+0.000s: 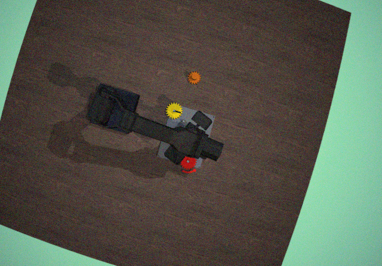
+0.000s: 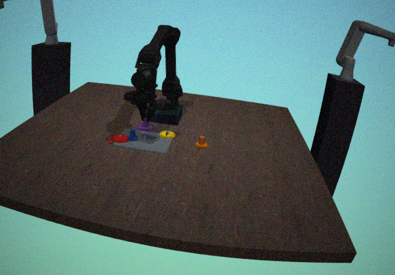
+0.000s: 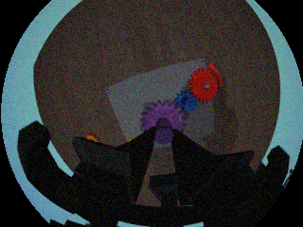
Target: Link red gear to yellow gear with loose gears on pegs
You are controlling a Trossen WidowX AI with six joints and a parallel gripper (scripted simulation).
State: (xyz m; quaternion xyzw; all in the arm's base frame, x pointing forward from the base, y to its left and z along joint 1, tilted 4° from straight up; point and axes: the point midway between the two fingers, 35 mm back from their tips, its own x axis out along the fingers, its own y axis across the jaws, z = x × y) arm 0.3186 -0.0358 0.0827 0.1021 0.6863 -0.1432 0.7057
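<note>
Right now my gripper tip is 10 mm above the purple gear. Also, from my gripper tip: yellow gear 80 mm behind, 70 mm to the left, 70 mm below; then red gear 30 mm ahead, 90 mm to the right, 70 mm below; then blue gear 10 mm ahead, 50 mm to the right, 60 mm below.
</note>
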